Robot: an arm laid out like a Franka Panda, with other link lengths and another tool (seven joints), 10 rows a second.
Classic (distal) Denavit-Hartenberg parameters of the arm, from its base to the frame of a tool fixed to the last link. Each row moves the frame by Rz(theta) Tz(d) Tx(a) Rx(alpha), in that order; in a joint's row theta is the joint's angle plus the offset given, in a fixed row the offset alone. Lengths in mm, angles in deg.
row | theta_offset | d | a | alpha
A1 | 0 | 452.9 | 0 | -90
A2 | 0 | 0 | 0 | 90
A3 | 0 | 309.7 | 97.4 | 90
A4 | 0 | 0 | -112.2 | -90
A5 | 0 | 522.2 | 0 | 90
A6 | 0 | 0 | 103 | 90
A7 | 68.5 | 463 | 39.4 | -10.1
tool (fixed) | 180 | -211.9 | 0 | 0
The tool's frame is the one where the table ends.
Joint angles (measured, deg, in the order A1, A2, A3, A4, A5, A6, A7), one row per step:
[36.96, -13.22, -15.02, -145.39, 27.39, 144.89, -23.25]
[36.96, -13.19, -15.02, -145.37, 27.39, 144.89, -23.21]
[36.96, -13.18, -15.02, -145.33, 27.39, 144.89, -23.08]
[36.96, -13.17, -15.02, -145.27, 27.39, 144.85, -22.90]
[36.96, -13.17, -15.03, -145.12, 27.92, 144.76, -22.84]
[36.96, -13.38, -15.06, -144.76, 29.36, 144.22, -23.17]
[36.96, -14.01, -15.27, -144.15, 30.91, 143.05, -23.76]
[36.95, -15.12, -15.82, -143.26, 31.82, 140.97, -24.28]
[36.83, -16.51, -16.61, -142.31, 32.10, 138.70, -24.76]
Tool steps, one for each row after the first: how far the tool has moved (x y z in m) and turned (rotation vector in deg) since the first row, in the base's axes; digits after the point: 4 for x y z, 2 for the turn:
[0.0001, 0.0000, -0.0001, -0.01, 0.02, -0.04]
[0.0004, -0.0001, 0.0002, 0.02, 0.04, -0.16]
[0.0007, 0.0000, 0.0006, 0.05, 0.10, -0.31]
[0.0016, 0.0005, 0.0021, 0.47, 0.24, -0.71]
[0.0028, 0.0028, 0.0074, 1.65, 0.57, -1.20]
[0.0050, 0.0058, 0.0190, 3.27, 0.85, -1.42]
[0.0079, 0.0075, 0.0371, 4.96, 1.16, -1.19]
[0.0120, 0.0055, 0.0586, 6.47, 1.17, -0.78]

